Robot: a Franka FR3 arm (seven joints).
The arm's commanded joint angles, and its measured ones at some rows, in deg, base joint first. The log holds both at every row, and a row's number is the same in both.
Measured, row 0:
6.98 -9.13 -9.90 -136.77 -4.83 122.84 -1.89
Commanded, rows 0 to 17:
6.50 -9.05 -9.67 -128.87 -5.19 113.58 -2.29
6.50 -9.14 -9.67 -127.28 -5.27 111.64 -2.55
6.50 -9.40 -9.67 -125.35 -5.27 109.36 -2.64
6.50 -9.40 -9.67 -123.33 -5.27 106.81 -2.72
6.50 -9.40 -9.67 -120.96 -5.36 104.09 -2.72
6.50 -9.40 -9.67 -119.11 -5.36 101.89 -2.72
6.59 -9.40 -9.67 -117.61 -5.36 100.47 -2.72
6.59 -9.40 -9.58 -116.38 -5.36 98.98 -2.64
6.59 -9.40 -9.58 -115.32 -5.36 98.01 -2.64
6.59 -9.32 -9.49 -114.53 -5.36 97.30 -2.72
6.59 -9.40 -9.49 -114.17 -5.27 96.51 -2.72
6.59 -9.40 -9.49 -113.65 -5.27 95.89 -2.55
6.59 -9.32 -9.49 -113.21 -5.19 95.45 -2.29
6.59 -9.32 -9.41 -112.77 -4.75 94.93 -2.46
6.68 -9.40 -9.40 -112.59 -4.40 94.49 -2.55
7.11 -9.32 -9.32 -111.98 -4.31 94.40 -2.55
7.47 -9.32 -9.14 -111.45 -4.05 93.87 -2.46
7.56 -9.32 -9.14 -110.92 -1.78 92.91 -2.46
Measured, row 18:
7.10 -9.73 -9.59 -113.59 -4.69 96.06 -2.14
